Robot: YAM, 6 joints.
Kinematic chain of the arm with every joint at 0, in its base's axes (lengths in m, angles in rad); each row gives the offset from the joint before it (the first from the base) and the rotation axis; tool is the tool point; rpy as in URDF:
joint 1: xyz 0 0 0.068 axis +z
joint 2: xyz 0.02 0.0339 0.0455 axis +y
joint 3: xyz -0.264 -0.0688 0 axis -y
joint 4: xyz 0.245 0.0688 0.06 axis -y
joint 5: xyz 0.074 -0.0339 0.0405 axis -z
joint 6: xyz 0.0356 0 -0.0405 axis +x
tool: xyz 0 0 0 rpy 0 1.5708 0
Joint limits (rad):
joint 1: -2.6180..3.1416
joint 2: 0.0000..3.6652
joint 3: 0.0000..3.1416
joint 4: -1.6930..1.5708
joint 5: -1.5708..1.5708
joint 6: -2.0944..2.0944
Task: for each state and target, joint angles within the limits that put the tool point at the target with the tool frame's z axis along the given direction. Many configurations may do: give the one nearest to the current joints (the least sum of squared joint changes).
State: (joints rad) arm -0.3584 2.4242 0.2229 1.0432 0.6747 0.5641
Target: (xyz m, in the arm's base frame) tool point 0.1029 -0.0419 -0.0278 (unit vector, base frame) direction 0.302 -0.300 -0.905
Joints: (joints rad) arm -0.3267 2.5778 0.0021 1.4046 0.1883 0.5641
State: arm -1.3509 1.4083 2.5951 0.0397 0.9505 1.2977
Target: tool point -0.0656 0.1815 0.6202 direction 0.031 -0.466 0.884
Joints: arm -1.2460 0.6664 2.2174 -0.4525 0.1196 1.2977
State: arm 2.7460 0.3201 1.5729 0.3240 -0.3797 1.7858
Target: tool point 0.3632 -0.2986 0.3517 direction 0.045 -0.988 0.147
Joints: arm 2.5120 0.0020 1.8805 1.0296 -0.8822 1.7858
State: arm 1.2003 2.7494 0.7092 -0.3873 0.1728 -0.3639
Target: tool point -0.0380 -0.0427 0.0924 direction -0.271 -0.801 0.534
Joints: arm 0.4639 3.4037 0.1047 -0.5692 0.6373 -0.3639
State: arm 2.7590 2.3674 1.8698 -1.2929 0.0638 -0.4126
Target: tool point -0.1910 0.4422 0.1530 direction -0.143 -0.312 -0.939
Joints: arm 1.9600 2.6881 2.5634 -1.6908 -0.2535 -0.4126
